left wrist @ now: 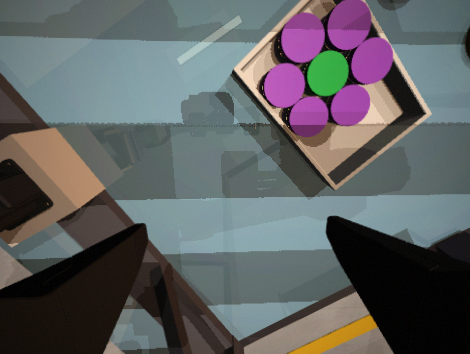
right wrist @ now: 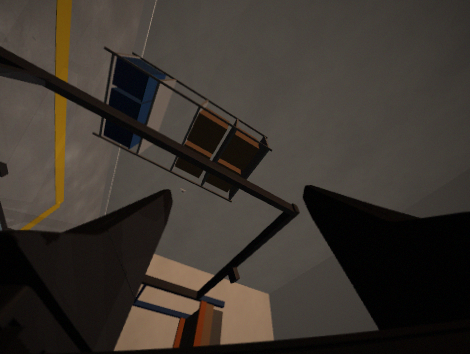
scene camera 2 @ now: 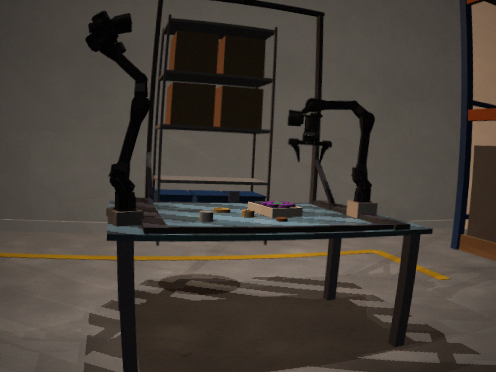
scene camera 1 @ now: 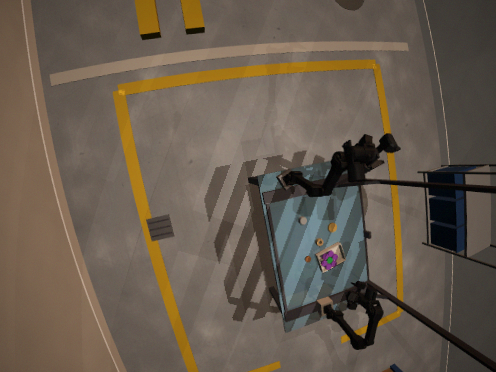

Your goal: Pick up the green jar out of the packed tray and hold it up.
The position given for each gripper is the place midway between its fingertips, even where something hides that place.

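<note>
There's the left gripper [left wrist: 238, 227] and there's the right gripper [scene camera 1: 391, 155], and you'd find the right gripper in the right wrist view [right wrist: 239, 193] too. There's also a green jar [left wrist: 326, 74], though in the right wrist view the green jar is out of frame. With it there's a purple jar [left wrist: 282, 86], a purple jar [left wrist: 368, 63] and a purple jar [left wrist: 350, 105], plus a purple jar [left wrist: 301, 39] and a purple jar [left wrist: 308, 117].
</note>
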